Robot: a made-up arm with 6 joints. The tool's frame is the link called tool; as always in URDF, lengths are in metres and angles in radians. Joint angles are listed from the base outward.
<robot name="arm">
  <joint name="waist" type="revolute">
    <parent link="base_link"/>
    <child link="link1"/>
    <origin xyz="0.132 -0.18 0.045"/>
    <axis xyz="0 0 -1"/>
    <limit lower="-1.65" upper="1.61"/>
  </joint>
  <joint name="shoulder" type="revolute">
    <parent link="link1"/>
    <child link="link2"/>
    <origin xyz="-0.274 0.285 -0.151"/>
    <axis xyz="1 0 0"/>
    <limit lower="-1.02" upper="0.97"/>
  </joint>
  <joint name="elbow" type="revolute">
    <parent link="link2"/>
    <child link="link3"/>
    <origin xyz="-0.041 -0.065 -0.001"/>
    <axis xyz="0 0 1"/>
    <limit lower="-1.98" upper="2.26"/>
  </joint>
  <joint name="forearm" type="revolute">
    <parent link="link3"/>
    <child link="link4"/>
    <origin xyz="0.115 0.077 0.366"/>
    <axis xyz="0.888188 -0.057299 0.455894"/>
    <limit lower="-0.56" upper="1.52"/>
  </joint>
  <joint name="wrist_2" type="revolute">
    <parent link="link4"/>
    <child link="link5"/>
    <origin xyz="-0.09 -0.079 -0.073"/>
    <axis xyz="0 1 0"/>
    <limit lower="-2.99" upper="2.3"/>
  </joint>
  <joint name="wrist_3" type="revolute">
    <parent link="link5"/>
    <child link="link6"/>
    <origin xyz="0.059 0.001 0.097"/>
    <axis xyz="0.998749 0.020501 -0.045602"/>
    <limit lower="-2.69" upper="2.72"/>
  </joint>
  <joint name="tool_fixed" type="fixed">
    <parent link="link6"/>
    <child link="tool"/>
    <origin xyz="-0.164 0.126 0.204"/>
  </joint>
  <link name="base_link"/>
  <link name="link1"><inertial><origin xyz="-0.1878 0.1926 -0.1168"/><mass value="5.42"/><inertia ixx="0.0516" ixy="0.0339" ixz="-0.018" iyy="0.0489" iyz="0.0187" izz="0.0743"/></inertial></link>
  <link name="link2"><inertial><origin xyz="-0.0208 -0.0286 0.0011"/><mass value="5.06"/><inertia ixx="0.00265" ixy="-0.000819" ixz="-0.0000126" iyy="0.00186" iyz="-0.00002" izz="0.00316"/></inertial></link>
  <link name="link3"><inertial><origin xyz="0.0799 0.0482 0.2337"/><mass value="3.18"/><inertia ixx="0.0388" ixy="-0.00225" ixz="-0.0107" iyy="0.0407" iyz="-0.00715" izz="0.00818"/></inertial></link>
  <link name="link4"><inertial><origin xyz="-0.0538 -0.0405 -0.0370"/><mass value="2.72"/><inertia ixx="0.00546" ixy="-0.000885" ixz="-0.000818" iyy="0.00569" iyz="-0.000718" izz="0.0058"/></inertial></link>
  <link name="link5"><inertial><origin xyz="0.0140 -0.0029 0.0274"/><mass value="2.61"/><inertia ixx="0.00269" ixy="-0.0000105" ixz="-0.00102" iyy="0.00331" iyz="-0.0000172" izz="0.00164"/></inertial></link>
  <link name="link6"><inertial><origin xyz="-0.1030 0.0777 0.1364"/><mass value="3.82"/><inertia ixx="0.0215" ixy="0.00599" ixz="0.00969" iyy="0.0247" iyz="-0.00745" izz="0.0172"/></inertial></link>
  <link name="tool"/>
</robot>
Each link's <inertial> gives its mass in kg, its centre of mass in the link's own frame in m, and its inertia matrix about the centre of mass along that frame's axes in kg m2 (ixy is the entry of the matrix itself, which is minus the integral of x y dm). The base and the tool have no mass. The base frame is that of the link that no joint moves.
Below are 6 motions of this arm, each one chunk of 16 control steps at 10 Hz.
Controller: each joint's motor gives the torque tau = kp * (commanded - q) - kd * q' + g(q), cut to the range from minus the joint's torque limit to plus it. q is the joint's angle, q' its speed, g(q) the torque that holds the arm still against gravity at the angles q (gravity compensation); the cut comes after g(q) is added. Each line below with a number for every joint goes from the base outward.
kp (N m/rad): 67 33 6.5 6.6 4.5 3.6
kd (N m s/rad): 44 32 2.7 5.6 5 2.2
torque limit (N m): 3.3 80 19 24 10 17
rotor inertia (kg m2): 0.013 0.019 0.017 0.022 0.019 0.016
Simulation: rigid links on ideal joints. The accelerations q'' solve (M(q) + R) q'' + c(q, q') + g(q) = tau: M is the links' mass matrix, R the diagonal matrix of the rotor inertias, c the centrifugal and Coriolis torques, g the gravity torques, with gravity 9.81 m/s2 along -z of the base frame. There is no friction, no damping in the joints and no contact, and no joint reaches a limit. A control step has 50 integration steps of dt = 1/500 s. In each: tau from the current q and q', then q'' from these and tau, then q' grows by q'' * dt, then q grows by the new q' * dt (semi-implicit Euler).
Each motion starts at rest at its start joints. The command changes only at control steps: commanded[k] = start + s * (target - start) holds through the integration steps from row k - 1 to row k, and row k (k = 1, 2, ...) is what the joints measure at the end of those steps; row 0 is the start. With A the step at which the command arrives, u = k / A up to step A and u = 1 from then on. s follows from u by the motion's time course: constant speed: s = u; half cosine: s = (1 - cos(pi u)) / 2; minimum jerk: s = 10 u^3 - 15 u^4 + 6 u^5; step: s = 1 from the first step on.
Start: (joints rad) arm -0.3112 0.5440 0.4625 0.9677 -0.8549 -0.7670
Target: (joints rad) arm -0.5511 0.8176 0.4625 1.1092 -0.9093 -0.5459
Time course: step
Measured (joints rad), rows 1 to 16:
1: -0.3119 0.5617 0.4533 0.9795 -0.8608 -0.7621
2: -0.3217 0.5837 0.4433 0.9929 -0.8691 -0.7438
3: -0.3433 0.6041 0.4380 1.0055 -0.8768 -0.7251
4: -0.3716 0.6241 0.4381 1.0157 -0.8819 -0.7043
5: -0.3985 0.6438 0.4432 1.0250 -0.8846 -0.6796
6: -0.4224 0.6621 0.4505 1.0341 -0.8859 -0.6547
7: -0.4431 0.6788 0.4578 1.0427 -0.8865 -0.6319
8: -0.4607 0.6939 0.4639 1.0505 -0.8868 -0.6123
9: -0.4755 0.7074 0.4684 1.0576 -0.8872 -0.5961
10: -0.4880 0.7194 0.4713 1.0639 -0.8877 -0.5831
11: -0.4984 0.7300 0.4729 1.0695 -0.8883 -0.5728
12: -0.5071 0.7395 0.4735 1.0743 -0.8891 -0.5649
13: -0.5143 0.7479 0.4735 1.0785 -0.8900 -0.5588
14: -0.5204 0.7554 0.4729 1.0822 -0.8910 -0.5543
15: -0.5254 0.7620 0.4721 1.0854 -0.8920 -0.5509
16: -0.5296 0.7679 0.4711 1.0882 -0.8930 -0.5484

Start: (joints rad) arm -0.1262 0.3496 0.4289 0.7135 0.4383 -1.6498
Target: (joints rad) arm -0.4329 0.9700 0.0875 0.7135 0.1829 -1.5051
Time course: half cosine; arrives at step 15
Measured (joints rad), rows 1 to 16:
1: -0.1264 0.3500 0.4284 0.7136 0.4381 -1.6496
2: -0.1273 0.3517 0.4260 0.7138 0.4373 -1.6490
3: -0.1298 0.3559 0.4206 0.7141 0.4355 -1.6474
4: -0.1345 0.3634 0.4114 0.7145 0.4323 -1.6446
5: -0.1418 0.3751 0.3981 0.7149 0.4276 -1.6405
6: -0.1521 0.3912 0.3807 0.7151 0.4211 -1.6349
7: -0.1655 0.4120 0.3598 0.7153 0.4128 -1.6280
8: -0.1817 0.4373 0.3359 0.7153 0.4029 -1.6199
9: -0.2005 0.4666 0.3098 0.7152 0.3915 -1.6107
10: -0.2213 0.4992 0.2823 0.7150 0.3789 -1.6006
11: -0.2434 0.5343 0.2545 0.7146 0.3654 -1.5899
12: -0.2661 0.5708 0.2270 0.7141 0.3515 -1.5789
13: -0.2885 0.6076 0.2010 0.7137 0.3377 -1.5678
14: -0.3097 0.6433 0.1773 0.7132 0.3244 -1.5570
15: -0.3290 0.6768 0.1568 0.7127 0.3121 -1.5468
16: -0.3457 0.7073 0.1400 0.7124 0.3010 -1.5376

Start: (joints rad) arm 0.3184 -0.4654 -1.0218 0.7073 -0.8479 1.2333
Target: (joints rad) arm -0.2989 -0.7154 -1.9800 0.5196 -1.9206 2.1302
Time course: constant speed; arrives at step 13
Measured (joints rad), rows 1 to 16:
1: 0.3151 -0.4681 -1.0299 0.7045 -0.8507 1.2412
2: 0.3064 -0.4729 -1.0511 0.6993 -0.8597 1.2570
3: 0.2921 -0.4791 -1.0849 0.6925 -0.8754 1.2800
4: 0.2727 -0.4866 -1.1295 0.6845 -0.8977 1.3093
5: 0.2488 -0.4952 -1.1825 0.6755 -0.9260 1.3441
6: 0.2212 -0.5047 -1.2418 0.6657 -0.9598 1.3837
7: 0.1904 -0.5151 -1.3058 0.6553 -0.9983 1.4274
8: 0.1569 -0.5264 -1.3731 0.6446 -1.0412 1.4748
9: 0.1213 -0.5385 -1.4427 0.6336 -1.0878 1.5253
10: 0.0837 -0.5513 -1.5138 0.6224 -1.1378 1.5786
11: 0.0447 -0.5647 -1.5859 0.6112 -1.1909 1.6344
12: 0.0043 -0.5787 -1.6584 0.6001 -1.2466 1.6923
13: -0.0372 -0.5932 -1.7313 0.5890 -1.3048 1.7522
14: -0.0766 -0.6057 -1.7936 0.5817 -1.3600 1.8068
15: -0.1116 -0.6162 -1.8408 0.5768 -1.4105 1.8561
16: -0.1420 -0.6254 -1.8752 0.5731 -1.4565 1.9002

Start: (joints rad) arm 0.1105 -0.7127 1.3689 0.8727 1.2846 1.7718
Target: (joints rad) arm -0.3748 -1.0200 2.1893 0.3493 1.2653 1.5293
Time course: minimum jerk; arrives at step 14
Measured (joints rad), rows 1 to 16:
1: 0.1104 -0.7128 1.3691 0.8724 1.2845 1.7718
2: 0.1098 -0.7136 1.3703 0.8705 1.2840 1.7715
3: 0.1075 -0.7158 1.3745 0.8650 1.2826 1.7704
4: 0.1024 -0.7203 1.3844 0.8540 1.2799 1.7681
5: 0.0933 -0.7275 1.4035 0.8365 1.2758 1.7641
6: 0.0802 -0.7376 1.4354 0.8124 1.2707 1.7582
7: 0.0628 -0.7507 1.4817 0.7824 1.2649 1.7493
8: 0.0414 -0.7667 1.5418 0.7478 1.2593 1.7366
9: 0.0160 -0.7849 1.6127 0.7103 1.2542 1.7195
10: -0.0135 -0.8048 1.6898 0.6715 1.2499 1.6983
11: -0.0476 -0.8253 1.7677 0.6332 1.2466 1.6741
12: -0.0863 -0.8453 1.8421 0.5974 1.2442 1.6488
13: -0.1260 -0.8633 1.9145 0.5672 1.2439 1.6248
14: -0.1638 -0.8791 1.9829 0.5436 1.2463 1.6012
15: -0.1985 -0.8930 2.0444 0.5253 1.2508 1.5788
16: -0.2296 -0.9051 2.0970 0.5107 1.2565 1.5587

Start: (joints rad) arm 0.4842 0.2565 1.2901 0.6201 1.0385 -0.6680
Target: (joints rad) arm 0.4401 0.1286 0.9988 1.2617 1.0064 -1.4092
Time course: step
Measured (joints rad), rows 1 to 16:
1: 0.4773 0.2429 1.2346 0.6836 1.0441 -0.7566
2: 0.4726 0.2310 1.1804 0.7488 1.0410 -0.8537
3: 0.4686 0.2209 1.1379 0.8068 1.0371 -0.9388
4: 0.4649 0.2119 1.1057 0.8582 1.0335 -1.0120
5: 0.4615 0.2040 1.0815 0.9038 1.0303 -1.0746
6: 0.4585 0.1968 1.0632 0.9443 1.0274 -1.1280
7: 0.4558 0.1904 1.0493 0.9802 1.0250 -1.1733
8: 0.4534 0.1846 1.0387 1.0121 1.0228 -1.2116
9: 0.4514 0.1793 1.0305 1.0404 1.0209 -1.2438
10: 0.4497 0.1746 1.0241 1.0655 1.0192 -1.2709
11: 0.4482 0.1702 1.0190 1.0877 1.0178 -1.2936
12: 0.4469 0.1662 1.0151 1.1075 1.0166 -1.3127
13: 0.4459 0.1626 1.0119 1.1250 1.0155 -1.3286
14: 0.4450 0.1594 1.0094 1.1405 1.0145 -1.3419
15: 0.4442 0.1564 1.0074 1.1542 1.0137 -1.3530
16: 0.4436 0.1537 1.0058 1.1664 1.0130 -1.3622

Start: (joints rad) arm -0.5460 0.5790 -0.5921 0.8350 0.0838 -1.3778
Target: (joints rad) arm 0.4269 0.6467 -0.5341 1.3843 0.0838 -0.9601
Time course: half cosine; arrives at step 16
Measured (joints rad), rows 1 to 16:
1: -0.5451 0.5792 -0.5922 0.8355 0.0838 -1.3770
2: -0.5414 0.5799 -0.5927 0.8375 0.0839 -1.3740
3: -0.5326 0.5812 -0.5933 0.8419 0.0842 -1.3678
4: -0.5172 0.5830 -0.5938 0.8496 0.0845 -1.3578
5: -0.4943 0.5854 -0.5937 0.8609 0.0849 -1.3440
6: -0.4631 0.5882 -0.5928 0.8761 0.0853 -1.3264
7: -0.4236 0.5913 -0.5910 0.8953 0.0856 -1.3051
8: -0.3760 0.5947 -0.5881 0.9184 0.0859 -1.2808
9: -0.3212 0.5982 -0.5842 0.9448 0.0860 -1.2539
10: -0.2604 0.6017 -0.5791 0.9741 0.0860 -1.2255
11: -0.1954 0.6051 -0.5731 1.0055 0.0859 -1.1965
12: -0.1281 0.6084 -0.5663 1.0383 0.0856 -1.1679
13: -0.0609 0.6114 -0.5590 1.0715 0.0851 -1.1407
14: 0.0040 0.6140 -0.5516 1.1040 0.0844 -1.1159
15: 0.0645 0.6162 -0.5445 1.1351 0.0836 -1.0943
16: 0.1186 0.6180 -0.5380 1.1636 0.0827 -1.0766

